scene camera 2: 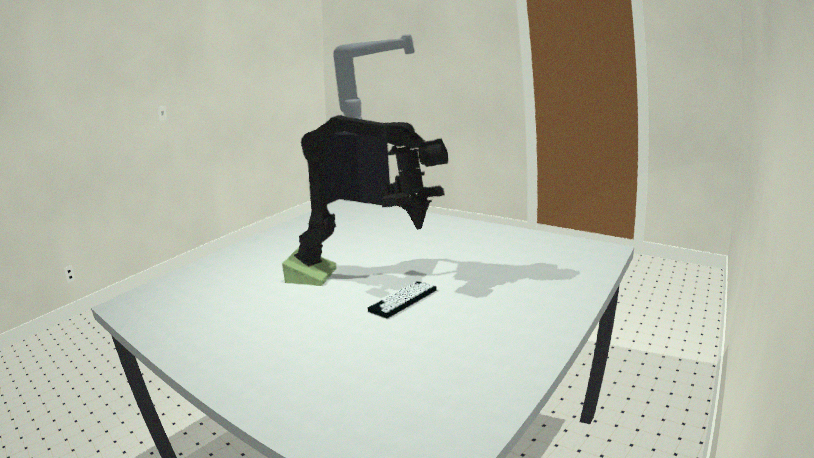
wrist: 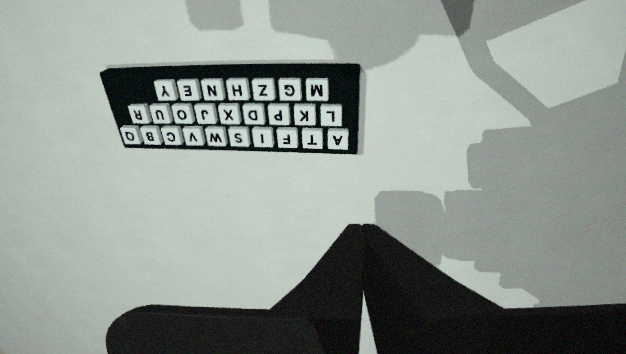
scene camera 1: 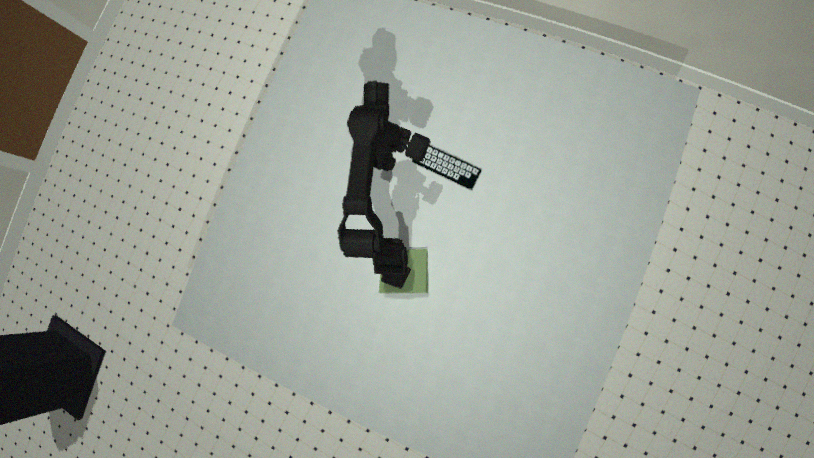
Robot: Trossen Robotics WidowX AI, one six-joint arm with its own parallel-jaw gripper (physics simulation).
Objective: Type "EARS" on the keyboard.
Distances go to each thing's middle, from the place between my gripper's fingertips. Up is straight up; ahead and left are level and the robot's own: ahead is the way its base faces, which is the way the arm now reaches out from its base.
Now: hand 15 cm above the black keyboard (scene camera 1: 434,162), 10 cm to the left of it and 1 cm short of it.
